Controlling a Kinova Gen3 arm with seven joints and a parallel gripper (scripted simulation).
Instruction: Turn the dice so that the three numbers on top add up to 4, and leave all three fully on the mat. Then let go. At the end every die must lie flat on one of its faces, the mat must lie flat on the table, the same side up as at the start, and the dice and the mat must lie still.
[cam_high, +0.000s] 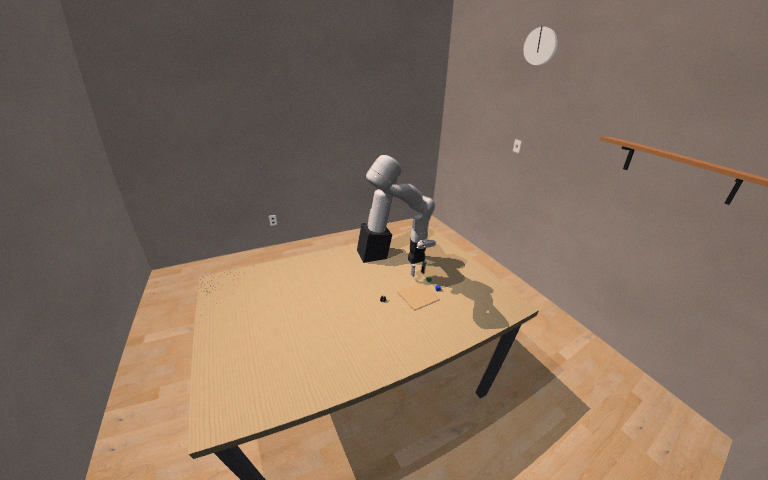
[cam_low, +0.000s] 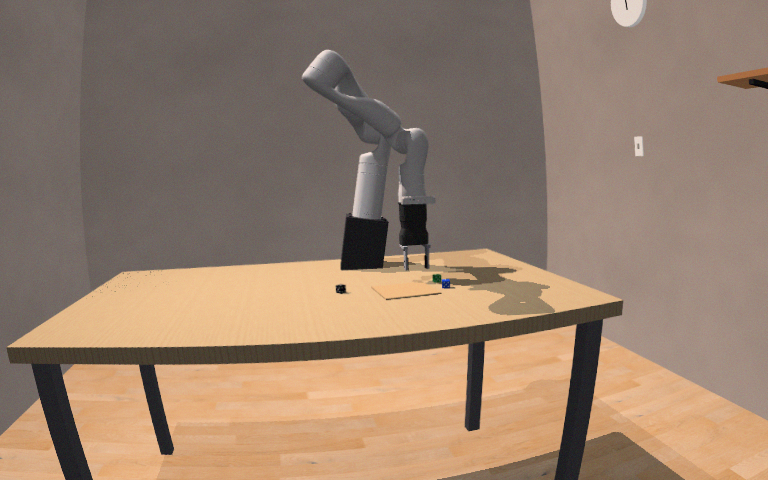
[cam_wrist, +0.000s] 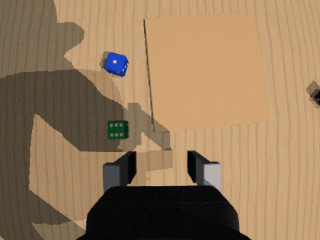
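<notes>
Now: hand 4 cm short of the green die, 4 cm to the right of it and 4 cm above it. Round my hand: black die: 4 cm ahead, 22 cm to the right, 4 cm below; tan mat: 10 cm ahead, 7 cm to the right, 5 cm below; blue die: 11 cm ahead, 4 cm to the left, 4 cm below.
</notes>
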